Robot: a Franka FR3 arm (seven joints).
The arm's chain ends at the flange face. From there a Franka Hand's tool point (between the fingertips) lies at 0.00 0.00 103.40 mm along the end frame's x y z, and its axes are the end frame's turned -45 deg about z.
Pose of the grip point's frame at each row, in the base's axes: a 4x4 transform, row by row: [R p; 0 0 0 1], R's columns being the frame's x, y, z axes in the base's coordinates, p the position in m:
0.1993, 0.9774, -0.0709, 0.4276; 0.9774, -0.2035, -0.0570, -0.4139; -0.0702, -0.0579, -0.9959, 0.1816; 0, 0, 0, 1
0.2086, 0.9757, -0.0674, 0.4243; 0.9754, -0.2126, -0.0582, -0.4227; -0.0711, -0.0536, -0.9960, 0.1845; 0, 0, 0, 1
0.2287, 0.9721, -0.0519, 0.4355; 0.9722, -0.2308, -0.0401, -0.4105; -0.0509, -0.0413, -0.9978, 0.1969; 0, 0, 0, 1
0.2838, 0.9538, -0.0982, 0.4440; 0.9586, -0.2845, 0.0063, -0.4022; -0.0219, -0.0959, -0.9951, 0.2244; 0, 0, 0, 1
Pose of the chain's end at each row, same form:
0.8321, 0.5502, -0.0709, 0.4349; 0.5472, -0.8350, -0.0570, -0.4080; -0.0906, 0.0087, -0.9959, 0.2846; 0, 0, 0, 1
0.8374, 0.5424, -0.0674, 0.4313; 0.5394, -0.8400, -0.0582, -0.4167; -0.0882, 0.0124, -0.9960, 0.2875; 0, 0, 0, 1
0.8491, 0.5257, -0.0519, 0.4409; 0.5242, -0.8506, -0.0401, -0.4064; -0.0652, 0.0068, -0.9978, 0.3001; 0, 0, 0, 1
0.8751, 0.4738, -0.0982, 0.4542; 0.4767, -0.8790, 0.0063, -0.4029; -0.0833, -0.0523, -0.9951, 0.3273; 0, 0, 0, 1

